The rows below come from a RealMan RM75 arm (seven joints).
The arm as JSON. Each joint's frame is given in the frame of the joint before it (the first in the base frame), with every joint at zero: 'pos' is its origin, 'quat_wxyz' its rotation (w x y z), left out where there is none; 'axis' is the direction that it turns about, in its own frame. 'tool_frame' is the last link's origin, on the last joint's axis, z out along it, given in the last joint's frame.
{
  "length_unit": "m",
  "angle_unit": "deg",
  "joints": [
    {
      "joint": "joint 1",
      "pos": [
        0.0,
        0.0,
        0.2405
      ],
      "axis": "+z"
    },
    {
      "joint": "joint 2",
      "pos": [
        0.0,
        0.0,
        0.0
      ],
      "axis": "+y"
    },
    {
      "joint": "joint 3",
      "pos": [
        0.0,
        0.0,
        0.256
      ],
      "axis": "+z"
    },
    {
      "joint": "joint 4",
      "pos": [
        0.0,
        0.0,
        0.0
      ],
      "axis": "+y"
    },
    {
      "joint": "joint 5",
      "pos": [
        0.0,
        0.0,
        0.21
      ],
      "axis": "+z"
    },
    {
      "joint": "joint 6",
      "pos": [
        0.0,
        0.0,
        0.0
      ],
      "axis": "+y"
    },
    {
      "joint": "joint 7",
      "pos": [
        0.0,
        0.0,
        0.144
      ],
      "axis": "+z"
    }
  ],
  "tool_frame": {
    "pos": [
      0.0,
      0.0,
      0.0
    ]
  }
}
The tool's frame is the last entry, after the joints.
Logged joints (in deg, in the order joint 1, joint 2, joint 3, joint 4, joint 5, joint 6, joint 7), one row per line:
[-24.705 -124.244 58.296 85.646 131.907 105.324 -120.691]
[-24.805 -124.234 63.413 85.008 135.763 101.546 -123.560]
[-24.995 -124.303 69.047 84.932 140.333 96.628 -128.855]
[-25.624 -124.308 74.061 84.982 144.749 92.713 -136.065]
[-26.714 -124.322 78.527 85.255 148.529 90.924 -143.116]
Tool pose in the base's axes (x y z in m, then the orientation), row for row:
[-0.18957 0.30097 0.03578 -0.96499 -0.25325 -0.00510 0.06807]
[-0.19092 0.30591 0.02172 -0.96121 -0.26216 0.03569 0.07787]
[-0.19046 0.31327 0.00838 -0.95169 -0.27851 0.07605 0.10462]
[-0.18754 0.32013 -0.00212 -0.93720 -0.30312 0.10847 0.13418]
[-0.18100 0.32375 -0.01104 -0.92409 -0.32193 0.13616 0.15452]
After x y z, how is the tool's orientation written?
As a quaternion, x y z w.
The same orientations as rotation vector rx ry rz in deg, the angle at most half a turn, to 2 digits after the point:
[-166.55 -43.71 -0.88]
[-164.93 -44.98 6.12]
[-160.76 -47.04 12.85]
[-155.65 -50.34 18.01]
[-151.73 -52.86 22.36]

